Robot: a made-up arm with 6 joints. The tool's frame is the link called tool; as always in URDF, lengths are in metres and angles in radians. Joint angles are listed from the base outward. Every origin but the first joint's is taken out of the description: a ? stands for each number. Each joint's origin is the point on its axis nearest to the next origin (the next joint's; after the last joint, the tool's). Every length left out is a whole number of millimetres.
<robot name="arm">
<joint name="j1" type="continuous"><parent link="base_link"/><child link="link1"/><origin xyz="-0.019 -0.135 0.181" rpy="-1.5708 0.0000 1.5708"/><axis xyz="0 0 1"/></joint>
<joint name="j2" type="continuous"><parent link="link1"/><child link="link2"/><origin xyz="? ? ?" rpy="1.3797 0.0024 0.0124"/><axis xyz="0 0 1"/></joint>
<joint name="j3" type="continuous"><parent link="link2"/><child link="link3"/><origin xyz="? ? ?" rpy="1.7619 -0.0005 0.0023"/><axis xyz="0 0 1"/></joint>
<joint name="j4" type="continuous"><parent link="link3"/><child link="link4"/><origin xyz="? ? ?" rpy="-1.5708 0.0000 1.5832"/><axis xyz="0 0 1"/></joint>
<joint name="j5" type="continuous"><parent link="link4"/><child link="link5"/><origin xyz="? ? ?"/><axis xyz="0 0 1"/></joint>
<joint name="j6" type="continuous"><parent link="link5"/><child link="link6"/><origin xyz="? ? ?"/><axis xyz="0 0 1"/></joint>
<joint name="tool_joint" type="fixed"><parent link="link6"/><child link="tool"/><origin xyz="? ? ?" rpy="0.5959 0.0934 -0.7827"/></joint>
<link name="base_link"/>
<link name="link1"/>
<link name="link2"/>
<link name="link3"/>
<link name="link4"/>
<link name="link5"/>
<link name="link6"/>
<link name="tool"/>
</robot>
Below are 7 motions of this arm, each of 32 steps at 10 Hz.
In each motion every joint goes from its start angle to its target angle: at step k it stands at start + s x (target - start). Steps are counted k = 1, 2, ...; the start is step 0. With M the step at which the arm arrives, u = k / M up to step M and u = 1 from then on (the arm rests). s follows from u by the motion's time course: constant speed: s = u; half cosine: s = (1 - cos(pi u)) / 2; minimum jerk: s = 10 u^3 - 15 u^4 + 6 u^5.
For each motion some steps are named. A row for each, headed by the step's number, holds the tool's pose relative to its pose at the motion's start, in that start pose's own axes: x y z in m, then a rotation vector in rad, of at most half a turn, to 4 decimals.
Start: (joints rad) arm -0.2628 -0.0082 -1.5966 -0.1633 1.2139 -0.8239
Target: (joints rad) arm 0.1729 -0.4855 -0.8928 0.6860 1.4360 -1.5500
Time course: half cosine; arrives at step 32
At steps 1, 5, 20, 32:
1: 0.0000 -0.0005 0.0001 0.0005 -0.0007 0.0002
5: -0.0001 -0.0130 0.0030 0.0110 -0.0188 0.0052
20: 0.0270 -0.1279 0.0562 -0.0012 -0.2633 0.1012
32: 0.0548 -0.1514 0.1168 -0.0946 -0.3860 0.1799

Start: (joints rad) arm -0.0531 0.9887 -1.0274 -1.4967 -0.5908 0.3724
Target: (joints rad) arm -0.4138 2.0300 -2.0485 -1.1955 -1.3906 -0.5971
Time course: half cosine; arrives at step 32
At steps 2, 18, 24, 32:
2: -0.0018 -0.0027 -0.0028 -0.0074 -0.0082 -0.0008
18: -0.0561 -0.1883 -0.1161 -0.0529 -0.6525 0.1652
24: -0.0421 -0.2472 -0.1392 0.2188 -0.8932 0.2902
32: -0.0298 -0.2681 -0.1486 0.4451 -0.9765 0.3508

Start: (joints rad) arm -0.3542 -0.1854 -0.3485 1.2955 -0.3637 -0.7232
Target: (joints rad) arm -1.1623 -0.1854 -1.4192 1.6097 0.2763 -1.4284
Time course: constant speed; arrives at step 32
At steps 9, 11, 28, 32:
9: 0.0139 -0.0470 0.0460 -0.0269 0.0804 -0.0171
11: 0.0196 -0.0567 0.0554 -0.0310 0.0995 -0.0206
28: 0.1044 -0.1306 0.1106 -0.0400 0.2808 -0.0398
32: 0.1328 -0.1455 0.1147 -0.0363 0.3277 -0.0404

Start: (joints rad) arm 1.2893 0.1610 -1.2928 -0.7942 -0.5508 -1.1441
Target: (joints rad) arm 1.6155 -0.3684 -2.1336 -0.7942 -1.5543 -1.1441
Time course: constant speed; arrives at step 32
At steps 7, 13, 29, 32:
7: -0.0066 0.0379 -0.0955 0.1012 -0.3664 -0.1424
13: 0.0211 0.0797 -0.1756 0.2178 -0.6716 -0.2638
29: 0.2156 0.2184 -0.2920 0.6682 -1.4250 -0.5595
32: 0.2620 0.2453 -0.2894 0.7762 -1.5530 -0.6062

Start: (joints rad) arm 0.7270 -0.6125 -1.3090 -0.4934 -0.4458 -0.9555
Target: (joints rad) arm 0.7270 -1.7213 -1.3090 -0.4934 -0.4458 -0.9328
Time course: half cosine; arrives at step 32
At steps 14, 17, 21, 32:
14: 0.0197 0.0809 -0.0382 0.1821 -0.2049 -0.3411
17: 0.0355 0.1093 -0.0469 0.2484 -0.2797 -0.4652
21: 0.0615 0.1427 -0.0533 0.3329 -0.3754 -0.6231
32: 0.1072 0.1823 -0.0531 0.4523 -0.5112 -0.8464

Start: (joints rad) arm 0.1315 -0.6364 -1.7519 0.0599 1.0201 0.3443
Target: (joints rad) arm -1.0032 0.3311 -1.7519 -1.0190 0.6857 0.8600
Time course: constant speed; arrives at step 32
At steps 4, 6, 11, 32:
4: 0.0425 -0.0157 -0.0228 -0.0083 -0.0852 0.0729
6: 0.0652 -0.0213 -0.0320 -0.0141 -0.1283 0.1091
11: 0.1249 -0.0284 -0.0484 -0.0326 -0.2381 0.1983
32: 0.3554 0.0496 -0.0137 -0.1575 -0.7574 0.5432

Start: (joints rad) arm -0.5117 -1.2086 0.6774 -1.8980 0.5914 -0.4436
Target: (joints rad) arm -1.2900 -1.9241 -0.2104 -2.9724 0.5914 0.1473
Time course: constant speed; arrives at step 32
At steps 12, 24, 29, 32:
12: 0.0792 0.1126 -0.0529 0.2747 -0.4496 0.0094
24: 0.2156 0.2373 0.0309 0.5917 -0.9644 -0.0918
29: 0.2674 0.2674 0.1166 0.7321 -1.1908 -0.1659
32: 0.2911 0.2738 0.1797 0.8179 -1.3288 -0.2189

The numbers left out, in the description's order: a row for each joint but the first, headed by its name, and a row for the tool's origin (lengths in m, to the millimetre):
j2: -0.048 0.070 0.000
j3: 0.020 -0.156 0.000
j4: 0.033 -0.002 0.000
j5: -0.001 0.029 0.000
j6: -0.091 0.266 0.000
tool: 0.012 0.000 0.000

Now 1 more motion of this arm.
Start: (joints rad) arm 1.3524 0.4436 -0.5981 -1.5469 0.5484 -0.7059
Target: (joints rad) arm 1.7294 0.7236 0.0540 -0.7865 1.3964 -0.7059
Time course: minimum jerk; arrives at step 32
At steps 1, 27, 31, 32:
1: 0.0000 -0.0001 0.0001 -0.0001 0.0004 0.0003
27: 0.2703 -0.1990 0.1506 0.1071 1.1214 0.9744
31: 0.2800 -0.2018 0.1472 0.1219 1.1485 1.0027
32: 0.2801 -0.2018 0.1472 0.1220 1.1487 1.0030

